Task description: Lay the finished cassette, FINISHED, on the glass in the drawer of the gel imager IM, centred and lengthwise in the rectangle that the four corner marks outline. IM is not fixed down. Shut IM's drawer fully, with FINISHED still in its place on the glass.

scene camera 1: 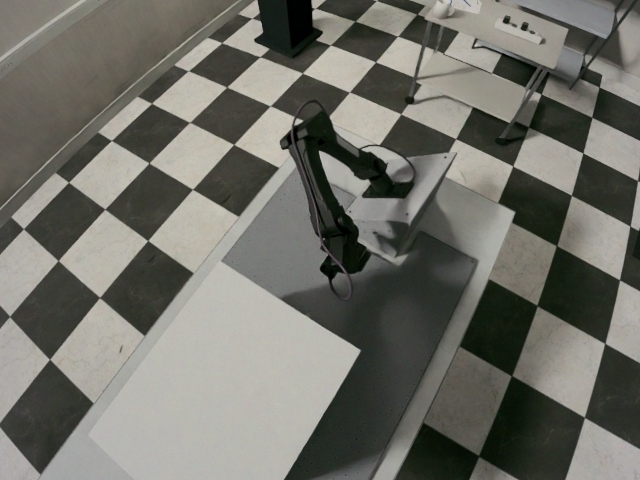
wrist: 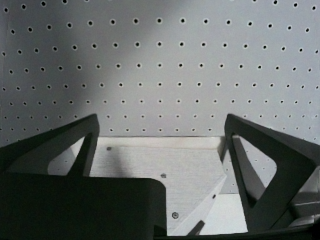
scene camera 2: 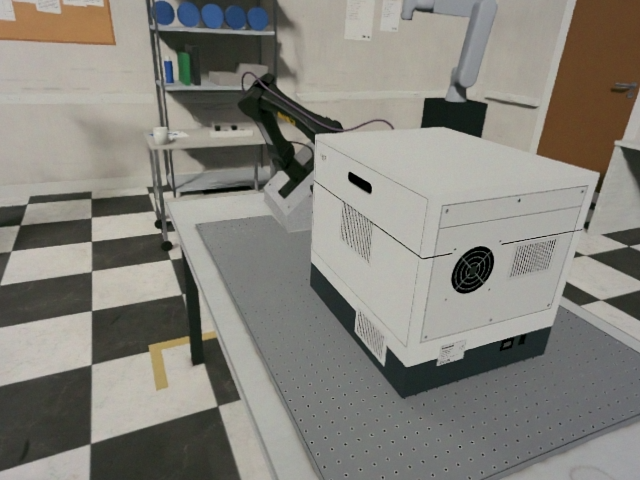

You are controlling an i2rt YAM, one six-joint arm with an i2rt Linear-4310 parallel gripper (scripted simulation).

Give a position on a gel imager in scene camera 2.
444, 256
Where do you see a gel imager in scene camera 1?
239, 377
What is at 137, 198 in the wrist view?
My gripper.
